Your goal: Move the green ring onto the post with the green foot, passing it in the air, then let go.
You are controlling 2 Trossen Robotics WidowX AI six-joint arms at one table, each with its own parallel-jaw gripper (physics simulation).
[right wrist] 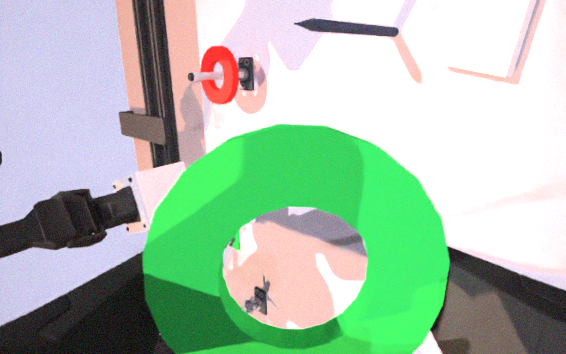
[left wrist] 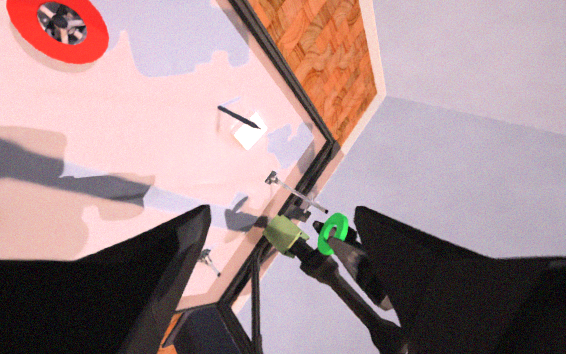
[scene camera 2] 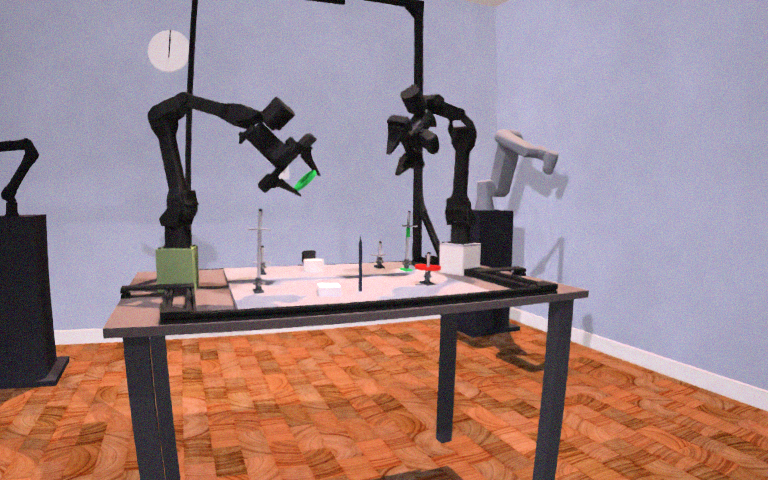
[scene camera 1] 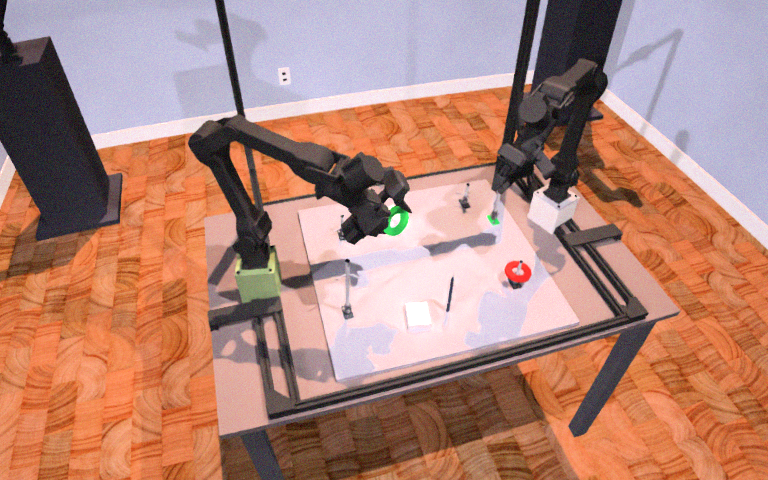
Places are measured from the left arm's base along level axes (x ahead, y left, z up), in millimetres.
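Pixels of known places: left gripper, fingertip midpoint: (left wrist: 284, 212) (scene camera 2: 392, 164) (scene camera 1: 496, 192); right gripper, fingertip midpoint: (right wrist: 289, 254) (left wrist: 320, 229) (scene camera 2: 310, 185) (scene camera 1: 400, 222); left arm's base at its link origin: (right wrist: 129, 205) (scene camera 2: 460, 242) (scene camera 1: 556, 194); right arm's base at its link origin: (left wrist: 297, 245) (scene camera 2: 177, 247) (scene camera 1: 255, 259).
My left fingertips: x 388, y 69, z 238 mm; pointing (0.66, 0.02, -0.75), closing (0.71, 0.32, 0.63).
Ahead of a thing's pixels: the offset from my left fingertips to its top centre. "*": to the spot under its first point.
My right gripper (scene camera 1: 396, 219) (scene camera 2: 308, 184) is shut on the green ring {100 mm right, 213 mm ahead, 17 mm down} (scene camera 1: 403, 221) (scene camera 2: 306, 180) (left wrist: 325, 240) (right wrist: 300, 160). It holds the ring tilted, high above the board. The post with the green foot {* 163 mm right, 228 mm back, 269 mm down} (scene camera 1: 496, 206) (scene camera 2: 408, 249) stands upright near the back right of the board; its top is hidden behind my left arm in scene camera 1. A crossbar shows near its top in scene camera 2. My left gripper (scene camera 2: 394, 161) is open and empty, high up near this post. The ring is well apart from the post and from the left fingers.
A red ring {53 mm left, 90 mm back, 274 mm down} (scene camera 1: 509, 277) (scene camera 2: 419, 267) (left wrist: 95, 40) sits around a short post at the right. A tall grey post {* 127 mm right, 334 mm ahead, 219 mm down} (scene camera 1: 347, 288) (scene camera 2: 259, 249) stands at the left. A black pointed rod {14 mm left, 122 mm ahead, 186 mm down} (scene camera 1: 450, 293) (scene camera 2: 360, 263) stands near a white block {15 mm right, 200 mm ahead, 306 mm down} (scene camera 1: 417, 315) (scene camera 2: 329, 289). A short post {* 265 mm right, 202 mm back, 285 mm down} (scene camera 1: 466, 196) stands at the back.
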